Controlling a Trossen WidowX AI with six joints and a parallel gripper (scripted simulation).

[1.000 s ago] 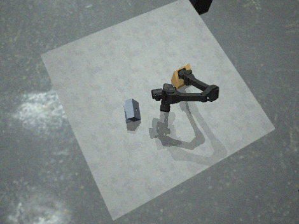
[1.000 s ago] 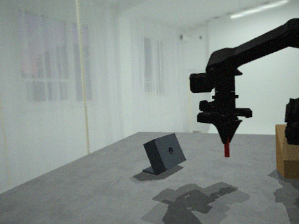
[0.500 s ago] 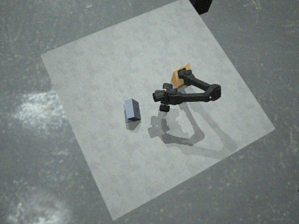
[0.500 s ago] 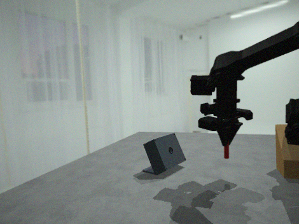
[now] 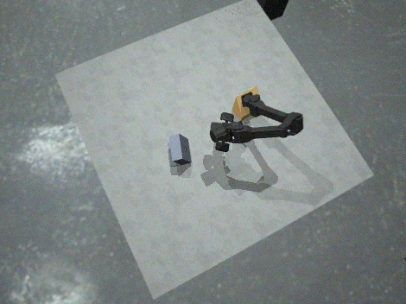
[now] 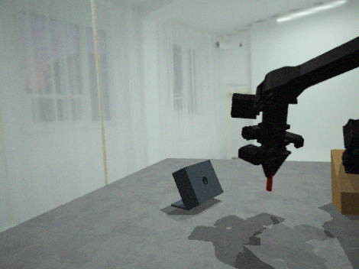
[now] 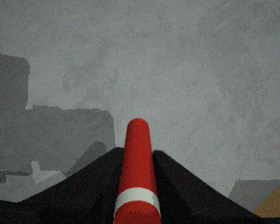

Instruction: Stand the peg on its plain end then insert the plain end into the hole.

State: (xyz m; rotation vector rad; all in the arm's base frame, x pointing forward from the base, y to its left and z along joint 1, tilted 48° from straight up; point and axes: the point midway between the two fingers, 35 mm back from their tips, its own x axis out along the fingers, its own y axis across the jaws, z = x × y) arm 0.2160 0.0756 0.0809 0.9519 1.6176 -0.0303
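My gripper tip is 21 cm short of the sloped dark panel, 3 cm to the left of it and 4 cm above it. Also, from my gripper tip: red peg: 2 cm above.
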